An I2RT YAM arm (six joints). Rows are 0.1 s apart.
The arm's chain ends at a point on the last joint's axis. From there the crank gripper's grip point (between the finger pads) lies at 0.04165 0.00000 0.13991 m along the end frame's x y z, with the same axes.
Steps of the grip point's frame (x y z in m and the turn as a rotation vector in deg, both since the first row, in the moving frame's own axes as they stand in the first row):
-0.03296 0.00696 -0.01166 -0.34 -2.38 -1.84
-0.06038 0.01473 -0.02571 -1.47 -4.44 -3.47
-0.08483 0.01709 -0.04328 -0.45 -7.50 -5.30
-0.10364 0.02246 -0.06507 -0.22 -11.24 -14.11
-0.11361 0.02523 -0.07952 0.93 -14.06 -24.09
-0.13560 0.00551 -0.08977 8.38 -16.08 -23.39
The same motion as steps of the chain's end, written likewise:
-0.02711 0.00737 -0.01327 -0.34 -2.38 -1.84
-0.04946 0.01330 -0.02850 -1.47 -4.44 -3.47
-0.06611 0.01897 -0.04752 -0.45 -7.50 -5.30
-0.07466 0.02865 -0.07045 -0.22 -11.24 -14.11
-0.07531 0.03724 -0.08505 0.93 -14.06 -24.09
-0.08897 0.03433 -0.09288 8.38 -16.08 -23.39

